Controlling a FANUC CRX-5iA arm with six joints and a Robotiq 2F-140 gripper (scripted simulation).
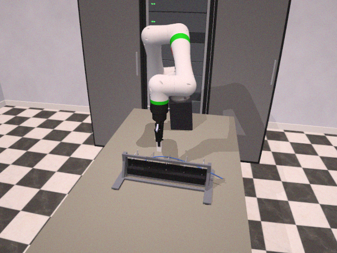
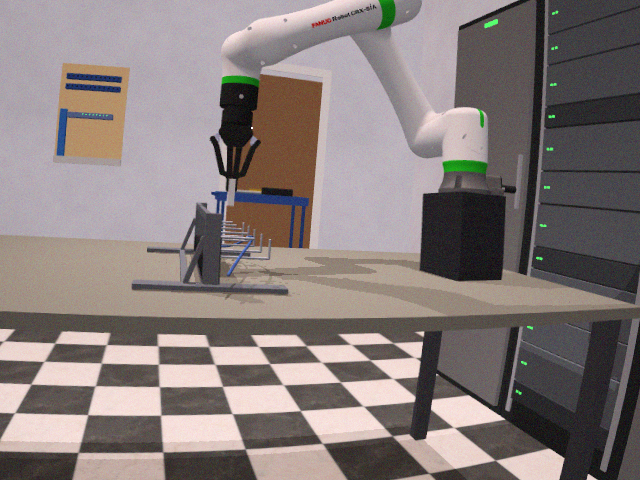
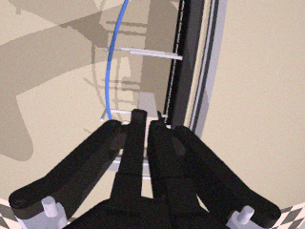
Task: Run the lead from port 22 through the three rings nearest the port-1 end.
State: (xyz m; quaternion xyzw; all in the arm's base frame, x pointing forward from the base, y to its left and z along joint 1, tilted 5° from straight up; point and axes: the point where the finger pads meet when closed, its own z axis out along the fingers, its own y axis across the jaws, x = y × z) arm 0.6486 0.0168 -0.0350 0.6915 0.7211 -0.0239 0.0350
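Now: hand 11 cm above the grey rack, 6 cm short of it and 5 cm to the right of it. Also, from my hand: lead's free end (36 cm to the left, 14 cm below, 2 cm ahead).
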